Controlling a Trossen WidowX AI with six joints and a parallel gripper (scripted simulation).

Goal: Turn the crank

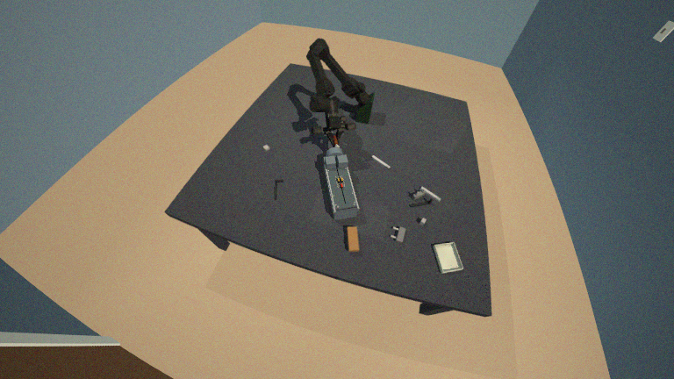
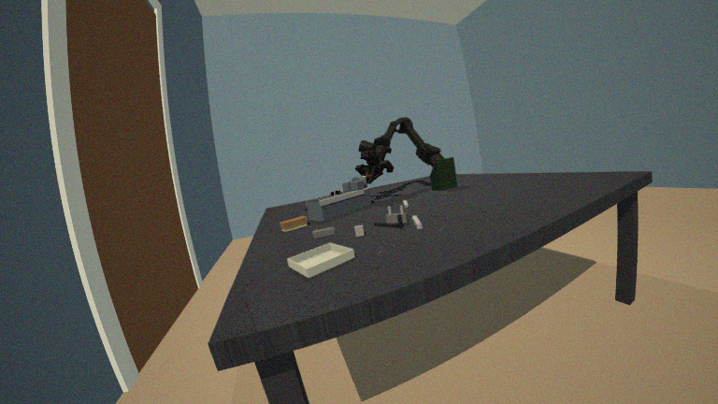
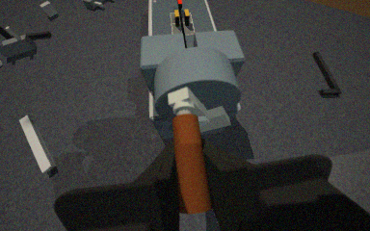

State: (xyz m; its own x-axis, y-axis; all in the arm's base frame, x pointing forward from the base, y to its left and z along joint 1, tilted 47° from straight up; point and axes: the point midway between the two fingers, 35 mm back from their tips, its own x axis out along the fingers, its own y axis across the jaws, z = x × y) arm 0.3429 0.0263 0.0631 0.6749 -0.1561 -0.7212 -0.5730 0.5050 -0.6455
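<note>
Right now the crank is 1 cm to the right of my gripper tip and 2 cm above it. From my gripper tip the other things lie so: orange crank handle 1 cm behind, 1 cm to the right, 3 cm above; then red pointer 17 cm ahead, 10 cm to the left, 1 cm below; then orange block 32 cm ahead, 21 cm to the left, 7 cm below.
</note>
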